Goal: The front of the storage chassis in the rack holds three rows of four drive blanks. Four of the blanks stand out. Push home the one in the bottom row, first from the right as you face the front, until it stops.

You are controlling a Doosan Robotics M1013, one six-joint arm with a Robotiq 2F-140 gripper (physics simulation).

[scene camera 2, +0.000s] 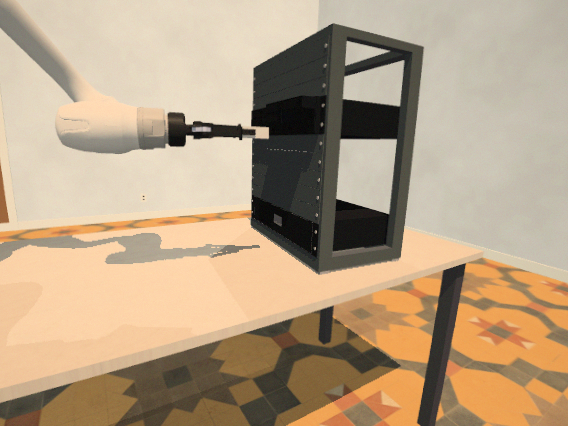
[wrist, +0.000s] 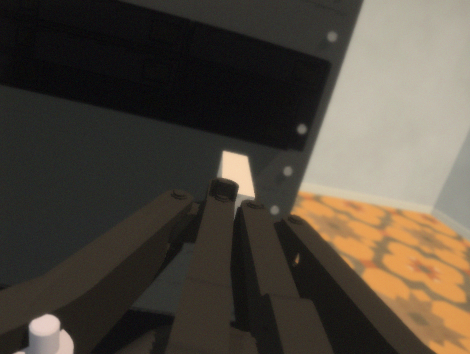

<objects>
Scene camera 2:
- my gripper: 267,133
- rack: 298,93
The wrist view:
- my gripper: 230,173
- rack: 111,111
</objects>
